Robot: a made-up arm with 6 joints.
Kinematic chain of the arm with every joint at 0, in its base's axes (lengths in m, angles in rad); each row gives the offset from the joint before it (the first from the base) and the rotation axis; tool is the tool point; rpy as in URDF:
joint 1: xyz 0 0 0.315 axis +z
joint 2: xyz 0 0 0 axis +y
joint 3: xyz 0.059 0 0.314 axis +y
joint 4: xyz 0.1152 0 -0.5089 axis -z
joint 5: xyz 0 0 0 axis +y
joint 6: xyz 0.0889 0 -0.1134 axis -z
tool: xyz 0 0 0 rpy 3.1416 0 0
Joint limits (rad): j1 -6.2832..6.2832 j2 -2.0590..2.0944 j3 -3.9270..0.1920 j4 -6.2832..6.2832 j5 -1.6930..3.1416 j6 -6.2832..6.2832
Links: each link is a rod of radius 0.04 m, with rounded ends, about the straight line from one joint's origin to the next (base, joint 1, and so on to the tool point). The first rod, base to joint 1, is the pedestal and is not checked.
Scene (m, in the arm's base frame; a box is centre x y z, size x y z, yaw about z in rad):
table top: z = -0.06
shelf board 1: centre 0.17 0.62 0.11 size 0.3 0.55 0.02 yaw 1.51
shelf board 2: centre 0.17 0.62 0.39 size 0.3 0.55 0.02 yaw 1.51
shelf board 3: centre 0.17 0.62 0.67 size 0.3 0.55 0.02 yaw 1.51
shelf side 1: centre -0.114 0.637 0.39 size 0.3 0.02 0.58 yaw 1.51
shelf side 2: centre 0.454 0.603 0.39 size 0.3 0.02 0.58 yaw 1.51
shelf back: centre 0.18 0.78 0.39 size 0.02 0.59 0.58 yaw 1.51
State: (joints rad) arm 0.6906 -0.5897 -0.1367 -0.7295 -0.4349 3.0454
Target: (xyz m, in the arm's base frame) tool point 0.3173 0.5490 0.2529
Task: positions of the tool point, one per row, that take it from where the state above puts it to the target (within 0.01 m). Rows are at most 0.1 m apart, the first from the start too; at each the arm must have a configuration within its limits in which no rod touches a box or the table.
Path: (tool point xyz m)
1: 0.2921 0.3969 0.3175
2: 0.3112 0.4718 0.2953
3: 0.3173 0.5490 0.2529

